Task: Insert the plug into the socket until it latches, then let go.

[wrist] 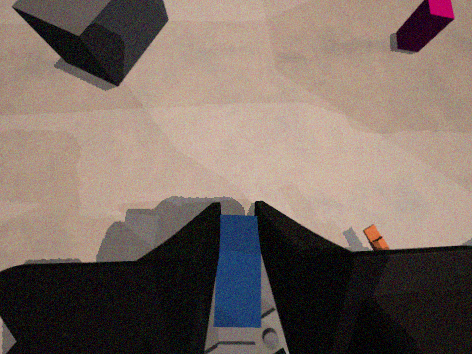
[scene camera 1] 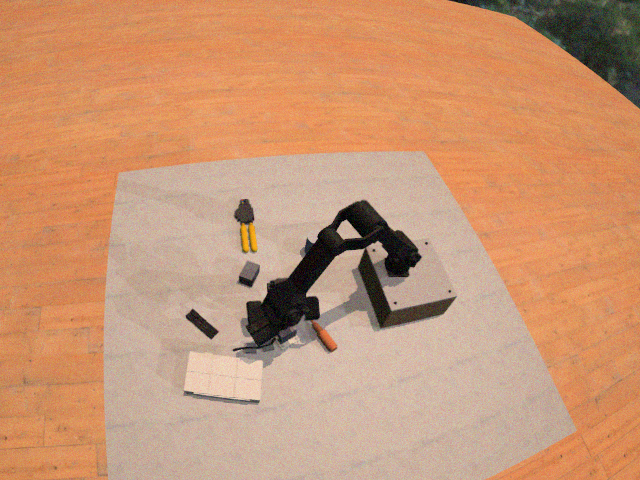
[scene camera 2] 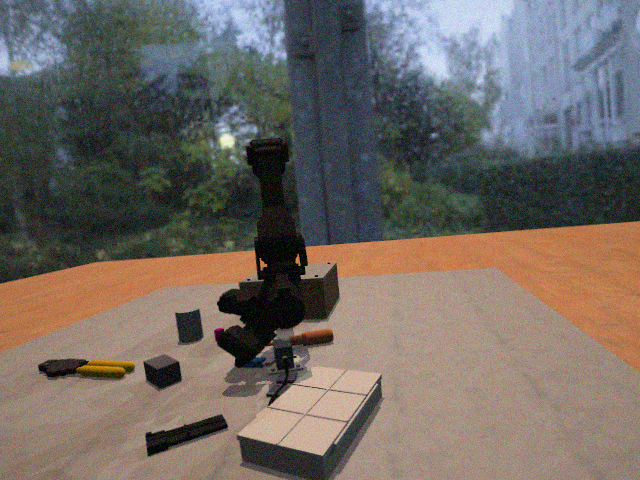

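Pixels of known places: gripper, fingertip midpoint: (wrist: 237, 209) (scene camera 2: 239, 364); arm's base, link origin: (scene camera 1: 396, 267).
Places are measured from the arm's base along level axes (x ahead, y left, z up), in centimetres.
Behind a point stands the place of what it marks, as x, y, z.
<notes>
The blue plug (scene camera 2: 254, 362) {33.4, 11.1, -9.3} (wrist: 240, 280) {32.4, 10.5, -9.1} lies low, close over or on the mat, between the two black fingers in the wrist view. My gripper (wrist: 237, 209) {32.6, 7.3, -10.3} points down and is shut on it, with a finger against each long side. What looks like the socket is a dark upright block (scene camera 1: 285, 335) {31.7, 17.8, -6.1} (scene camera 2: 284, 355) {33.6, 17.4, -7.5} on a light base, right beside the gripper, with a black cable (scene camera 1: 245, 348) {42.1, 20.1, -9.8} (scene camera 2: 278, 394) {42.1, 20.4, -9.9} behind it. Part of a light grey piece with dark lines (wrist: 235, 335) {32.4, 12.8, -9.5} shows below the plug in the wrist view. Whether the plug touches the socket is hidden.
A white tiled box (scene camera 1: 223, 374) {47.7, 28.8, -7.1} (scene camera 2: 310, 408) {49.6, 29.0, -6.9} is near the socket. Around are an orange-handled screwdriver (scene camera 1: 324, 336) {21.2, 17.3, -7.7} (scene camera 2: 316, 337) {21.6, 18.4, -8.6}, a black bar (scene camera 1: 201, 323) {54.3, 13.3, -9.5} (scene camera 2: 187, 434) {55.3, 14.3, -9.3}, a dark cube (scene camera 1: 249, 272) {41.1, -2.4, -6.9} (scene camera 2: 162, 370) {43.4, -0.9, -7.4} (wrist: 100, 42) {40.2, -0.3, -7.9}, yellow-handled pliers (scene camera 1: 244, 212) {43.5, -27.6, -8.8} (scene camera 2: 63, 367) {44.5, -26.2, -8.9}, a grey cylinder (scene camera 2: 189, 325) {23.6, -11.6, -6.5} and a magenta block (scene camera 2: 219, 334) {22.0, -4.8, -8.8} (wrist: 425, 30) {21.5, -4.6, -8.9}.
</notes>
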